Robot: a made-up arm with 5 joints. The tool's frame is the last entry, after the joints. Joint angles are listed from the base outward. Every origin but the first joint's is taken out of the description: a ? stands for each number. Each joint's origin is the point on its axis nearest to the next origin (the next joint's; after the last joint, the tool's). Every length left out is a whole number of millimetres.
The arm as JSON. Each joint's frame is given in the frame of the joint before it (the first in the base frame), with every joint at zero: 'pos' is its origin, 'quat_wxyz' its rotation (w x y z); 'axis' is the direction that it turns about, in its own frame. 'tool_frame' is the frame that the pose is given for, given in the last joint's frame.
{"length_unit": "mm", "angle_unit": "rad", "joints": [
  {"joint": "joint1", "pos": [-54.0, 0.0, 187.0], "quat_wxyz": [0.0, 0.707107, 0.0, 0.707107], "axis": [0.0, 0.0, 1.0]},
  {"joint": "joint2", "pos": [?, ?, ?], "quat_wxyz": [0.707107, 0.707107, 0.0, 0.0], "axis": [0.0, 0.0, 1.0]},
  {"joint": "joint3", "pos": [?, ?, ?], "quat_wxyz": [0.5, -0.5, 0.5, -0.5], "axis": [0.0, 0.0, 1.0]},
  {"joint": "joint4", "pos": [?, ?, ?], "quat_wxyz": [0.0, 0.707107, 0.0, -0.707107], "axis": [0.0, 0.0, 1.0]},
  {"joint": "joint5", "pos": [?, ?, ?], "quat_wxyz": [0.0, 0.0, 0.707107, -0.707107], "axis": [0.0, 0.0, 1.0]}
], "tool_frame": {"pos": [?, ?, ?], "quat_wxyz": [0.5, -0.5, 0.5, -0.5]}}
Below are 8 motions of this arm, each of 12 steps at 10 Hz.
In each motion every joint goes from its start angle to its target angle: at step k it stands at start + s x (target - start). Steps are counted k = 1, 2, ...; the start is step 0. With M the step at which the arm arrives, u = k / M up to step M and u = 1 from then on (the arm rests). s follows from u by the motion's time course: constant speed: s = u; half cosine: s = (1 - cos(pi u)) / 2; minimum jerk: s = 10 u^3 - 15 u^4 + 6 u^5.
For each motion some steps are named. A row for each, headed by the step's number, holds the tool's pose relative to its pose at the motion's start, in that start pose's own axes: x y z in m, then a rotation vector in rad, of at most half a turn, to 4 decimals.
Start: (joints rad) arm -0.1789 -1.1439 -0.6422 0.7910 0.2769
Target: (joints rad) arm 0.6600 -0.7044 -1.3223 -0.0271 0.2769
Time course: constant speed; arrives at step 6
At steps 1, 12:
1: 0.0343 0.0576 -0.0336 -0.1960 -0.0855 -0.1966
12: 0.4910 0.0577 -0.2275 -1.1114 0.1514 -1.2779

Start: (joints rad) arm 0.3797 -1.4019 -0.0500 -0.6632 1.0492
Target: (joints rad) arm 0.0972 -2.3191 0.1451 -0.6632 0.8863
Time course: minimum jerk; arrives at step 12
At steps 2, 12:
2: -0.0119 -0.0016 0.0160 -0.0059 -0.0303 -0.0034
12: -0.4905 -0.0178 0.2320 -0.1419 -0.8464 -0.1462

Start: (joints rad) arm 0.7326 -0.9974 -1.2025 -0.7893 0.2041
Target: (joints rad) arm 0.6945 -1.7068 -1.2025 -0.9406 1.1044
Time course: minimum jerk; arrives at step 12
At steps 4, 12:
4: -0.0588 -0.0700 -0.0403 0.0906 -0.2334 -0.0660
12: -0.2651 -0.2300 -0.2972 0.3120 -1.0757 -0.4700

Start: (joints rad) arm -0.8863 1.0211 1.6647 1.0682 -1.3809
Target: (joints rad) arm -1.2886 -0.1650 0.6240 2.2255 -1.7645
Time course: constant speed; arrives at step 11
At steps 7, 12:
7: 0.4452 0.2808 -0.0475 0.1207 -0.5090 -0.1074
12: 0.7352 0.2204 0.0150 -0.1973 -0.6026 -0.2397

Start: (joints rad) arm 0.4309 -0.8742 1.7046 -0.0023 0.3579
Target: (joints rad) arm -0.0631 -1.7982 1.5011 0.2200 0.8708
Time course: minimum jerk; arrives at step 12
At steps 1, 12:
1: 0.0022 0.0026 0.0012 -0.0028 -0.0004 0.0020
12: 0.1276 0.5876 0.0105 -0.3867 -0.3129 0.6244

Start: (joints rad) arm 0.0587 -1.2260 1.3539 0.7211 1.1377
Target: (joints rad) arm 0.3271 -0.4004 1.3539 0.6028 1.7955
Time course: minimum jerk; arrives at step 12
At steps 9, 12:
9: -0.1886 -0.4181 0.0003 -0.0560 -0.6812 -0.6753
12: -0.2279 -0.4555 -0.0085 -0.0774 -0.7560 -0.7544

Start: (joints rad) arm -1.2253 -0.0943 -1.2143 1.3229 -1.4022
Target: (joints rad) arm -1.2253 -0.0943 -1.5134 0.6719 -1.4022
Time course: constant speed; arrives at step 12
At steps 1, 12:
1: 0.0017 0.0069 -0.0050 -0.0024 -0.0240 -0.0546
12: 0.0497 0.0824 -0.0502 0.0544 -0.2557 -0.6646

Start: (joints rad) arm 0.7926 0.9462 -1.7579 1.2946 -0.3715
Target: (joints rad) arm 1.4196 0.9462 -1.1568 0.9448 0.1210
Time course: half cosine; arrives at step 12
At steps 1, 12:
1: 0.0023 0.0018 0.0062 -0.0064 0.0115 -0.0032
12: 0.2843 0.0707 0.2285 -0.2707 0.6728 0.1013

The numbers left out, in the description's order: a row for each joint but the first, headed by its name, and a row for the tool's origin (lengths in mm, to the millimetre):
joint2: -68.0 -106.0 0.0
joint3: 477.0 253.0 0.0
joint4: 206.0 77.0 0.0
joint5: -93.0 -17.0 0.0
tool: 75.0 6.0 0.0

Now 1 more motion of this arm.
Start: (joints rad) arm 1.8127 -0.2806 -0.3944 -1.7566 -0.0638
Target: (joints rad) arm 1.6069 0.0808 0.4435 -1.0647 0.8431
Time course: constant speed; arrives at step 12
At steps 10, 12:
10: 0.0954 -0.0285 -0.0832 0.4888 -1.4194 0.2596
12: 0.1496 -0.0274 -0.0965 0.6594 -1.6490 0.3357

